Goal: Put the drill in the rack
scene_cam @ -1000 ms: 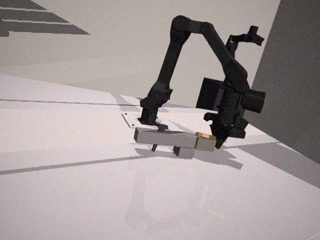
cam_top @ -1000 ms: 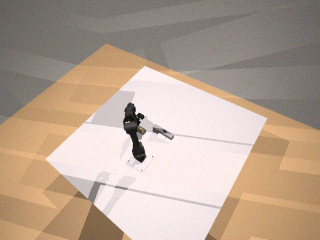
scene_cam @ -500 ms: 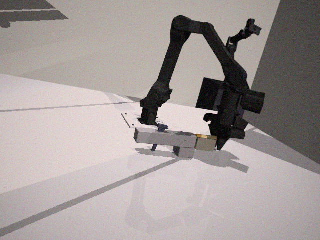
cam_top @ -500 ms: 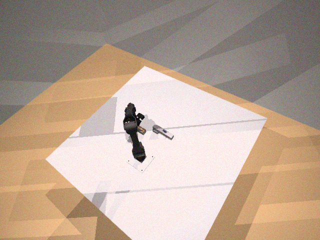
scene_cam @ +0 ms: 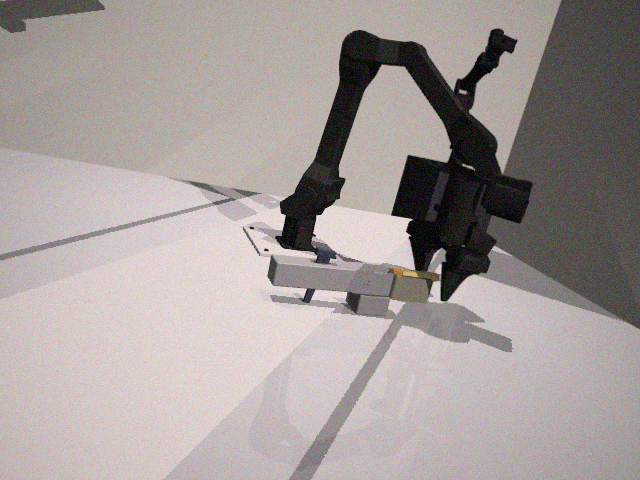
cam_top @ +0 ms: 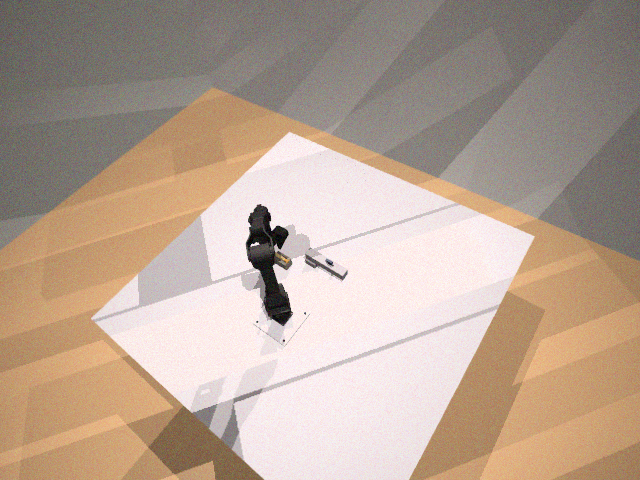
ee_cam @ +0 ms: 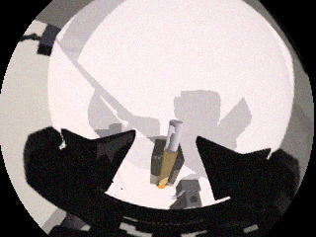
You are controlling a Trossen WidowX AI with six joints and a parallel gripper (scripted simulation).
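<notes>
The drill is 3 cm to the right of my gripper tip and 3 cm above it. From my gripper tip the other things lie so: dark blue key (24 cm to the right, 8 cm ahead, 4 cm above); then grey block (22 cm to the right, 8 cm ahead, 2 cm above); then rack (5 cm to the right).
</notes>
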